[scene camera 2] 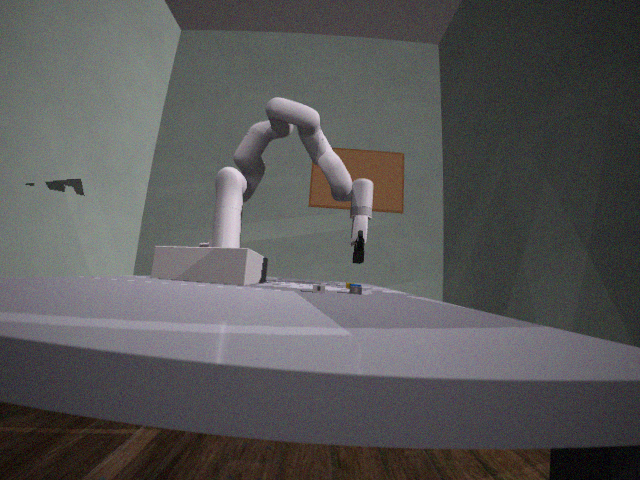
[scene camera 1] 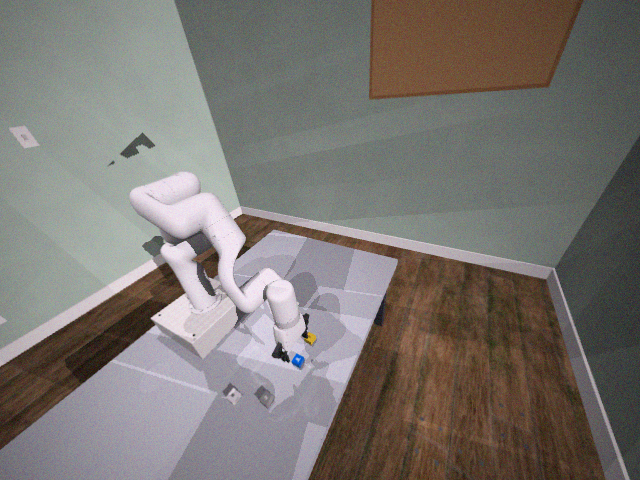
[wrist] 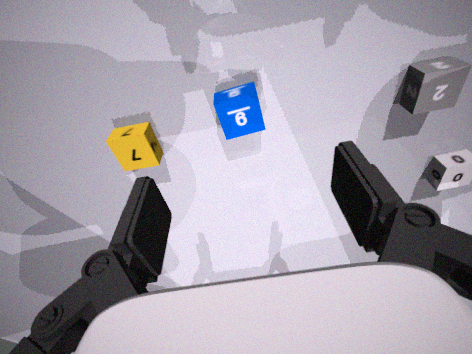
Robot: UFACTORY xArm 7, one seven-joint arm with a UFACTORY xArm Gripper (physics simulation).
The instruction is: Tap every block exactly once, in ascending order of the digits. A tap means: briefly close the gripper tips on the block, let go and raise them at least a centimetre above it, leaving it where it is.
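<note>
My gripper (scene camera 1: 296, 348) (scene camera 2: 358, 261) (wrist: 245, 180) is open and empty, pointing down well above the table. A blue block (scene camera 1: 298, 360) (scene camera 2: 355, 285) (wrist: 239, 112) with an underlined 6, upside down in the wrist view, lies ahead of the fingers, between their lines. A yellow block (scene camera 1: 310, 338) (scene camera 2: 347, 285) (wrist: 136, 149) marked 7 lies beyond the left fingertip in the wrist view. A grey block (scene camera 1: 265, 396) (scene camera 2: 355, 290) (wrist: 440, 87) marked 2 and a white block (scene camera 1: 232, 394) (scene camera 2: 318, 288) (wrist: 452, 170) marked 0 lie to the right there. No block touches the fingers.
The arm's box-shaped base (scene camera 1: 175, 322) (scene camera 2: 201, 264) stands on the grey-white table (scene camera 1: 129, 408) (scene camera 2: 155, 305). The table's long edge runs past the yellow and blue blocks, with wooden floor (scene camera 1: 439, 361) beyond. Patchy shadows cross the table top.
</note>
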